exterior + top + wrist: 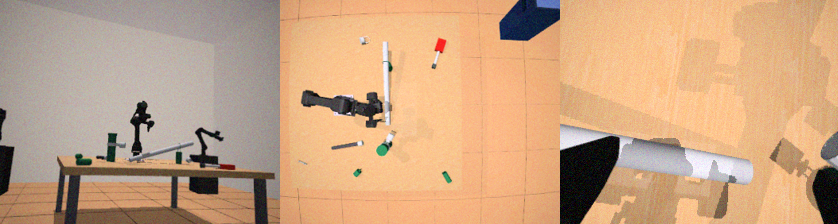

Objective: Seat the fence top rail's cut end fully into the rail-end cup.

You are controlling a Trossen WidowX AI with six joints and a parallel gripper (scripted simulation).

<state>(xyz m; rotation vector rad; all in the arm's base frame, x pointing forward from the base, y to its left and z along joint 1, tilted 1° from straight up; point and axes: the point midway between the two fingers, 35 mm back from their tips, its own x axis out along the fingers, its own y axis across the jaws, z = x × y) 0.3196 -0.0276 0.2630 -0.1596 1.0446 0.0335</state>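
Now: the pale brace band 3 cm ahead of my gripper tip, 20 cm to the right of it and 12 cm below it. From my gripper tip the other things lie so: small green post (3 cm behind, 31 cm to the left, 13 cm below).
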